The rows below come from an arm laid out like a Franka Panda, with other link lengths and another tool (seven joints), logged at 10 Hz.
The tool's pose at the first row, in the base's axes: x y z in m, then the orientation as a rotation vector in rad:
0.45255, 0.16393, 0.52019, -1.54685, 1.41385, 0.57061
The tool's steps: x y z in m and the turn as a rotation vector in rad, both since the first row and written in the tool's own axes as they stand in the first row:
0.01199, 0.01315, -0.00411, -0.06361, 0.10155, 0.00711
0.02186, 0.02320, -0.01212, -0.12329, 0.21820, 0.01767
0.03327, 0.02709, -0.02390, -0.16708, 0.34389, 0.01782
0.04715, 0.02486, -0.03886, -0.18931, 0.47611, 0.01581
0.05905, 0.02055, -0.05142, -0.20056, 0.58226, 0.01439
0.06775, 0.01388, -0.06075, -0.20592, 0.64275, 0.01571
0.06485, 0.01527, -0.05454, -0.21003, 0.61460, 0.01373
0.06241, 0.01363, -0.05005, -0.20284, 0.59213, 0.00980
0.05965, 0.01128, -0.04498, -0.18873, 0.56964, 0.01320
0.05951, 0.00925, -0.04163, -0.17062, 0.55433, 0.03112
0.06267, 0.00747, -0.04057, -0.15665, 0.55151, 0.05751
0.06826, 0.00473, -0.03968, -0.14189, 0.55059, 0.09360
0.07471, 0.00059, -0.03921, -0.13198, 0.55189, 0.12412
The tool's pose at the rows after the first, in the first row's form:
0.44189, 0.15560, 0.50792, -1.64178, 1.49070, 0.55269
0.43272, 0.14471, 0.50018, -1.73847, 1.58204, 0.51988
0.42879, 0.12920, 0.49486, -1.83240, 1.67197, 0.45672
0.43042, 0.10913, 0.49090, -1.91078, 1.76580, 0.36414
0.43413, 0.09191, 0.48815, -1.96583, 1.84081, 0.28029
0.44013, 0.07885, 0.48733, -1.99389, 1.88521, 0.23128
0.43967, 0.08577, 0.48645, -1.98775, 1.86275, 0.25870
0.44176, 0.09069, 0.48695, -1.97494, 1.84331, 0.27039
0.44458, 0.09620, 0.48767, -1.95101, 1.83147, 0.28111
0.44728, 0.09894, 0.48690, -1.91671, 1.83891, 0.29151
0.44994, 0.09806, 0.48436, -1.88527, 1.86286, 0.29966
0.45401, 0.09571, 0.48019, -1.84685, 1.89698, 0.31158
0.45950, 0.09242, 0.47595, -1.81705, 1.92685, 0.32182

